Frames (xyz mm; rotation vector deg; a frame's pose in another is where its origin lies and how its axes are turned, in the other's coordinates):
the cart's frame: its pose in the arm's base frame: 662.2 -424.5 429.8 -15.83 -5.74 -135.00
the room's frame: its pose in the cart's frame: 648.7 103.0 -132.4 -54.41 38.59 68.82
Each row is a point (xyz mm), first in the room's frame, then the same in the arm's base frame.
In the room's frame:
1: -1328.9 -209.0 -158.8
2: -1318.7 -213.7 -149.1
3: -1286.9 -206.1 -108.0
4: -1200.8 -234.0 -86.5
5: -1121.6 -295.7 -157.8
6: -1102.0 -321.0 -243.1
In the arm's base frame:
1: -2.0 -151.8 1503.0
2: 1.9 -166.1 1501.5
3: 37.1 -203.7 1491.3
4: 33.8 -285.4 1446.9
5: -60.2 -332.7 1383.0
6: -139.6 -314.3 1342.4

